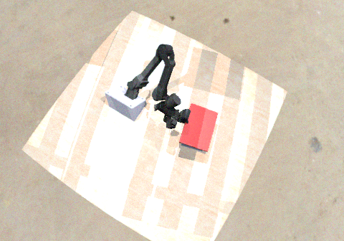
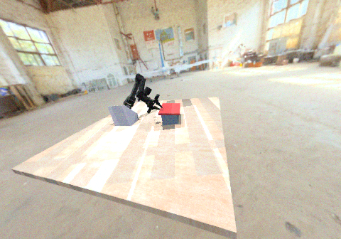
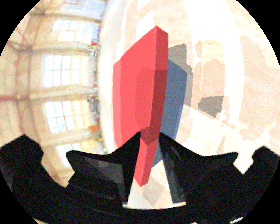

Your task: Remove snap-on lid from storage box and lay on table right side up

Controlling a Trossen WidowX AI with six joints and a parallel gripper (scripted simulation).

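Now: the red lid 7 cm ahead of my gripper tip, 2 cm to the left of it and 1 cm below it. Round my gripper tip: storage box (7 cm ahead, 6 cm below, 2 cm to the left).
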